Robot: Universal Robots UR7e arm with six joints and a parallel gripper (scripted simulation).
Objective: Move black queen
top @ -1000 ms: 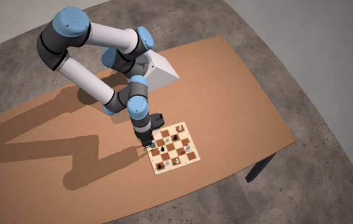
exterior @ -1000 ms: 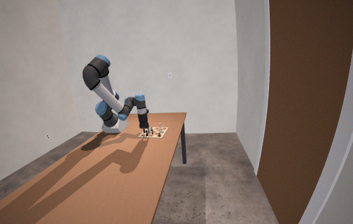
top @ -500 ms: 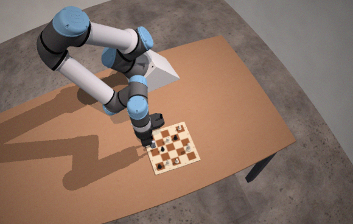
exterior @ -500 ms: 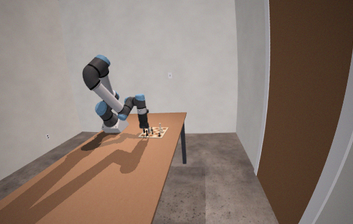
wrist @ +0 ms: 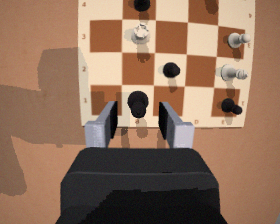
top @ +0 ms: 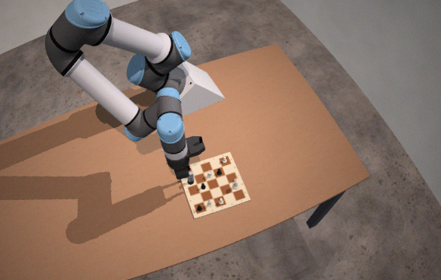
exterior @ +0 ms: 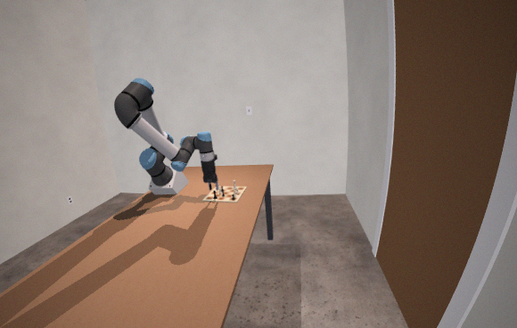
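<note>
The black queen lies 5 cm below my hand. From my hand the other things lie so: chessboard (8 cm below, 7 cm to the left, 4 cm ahead).
</note>
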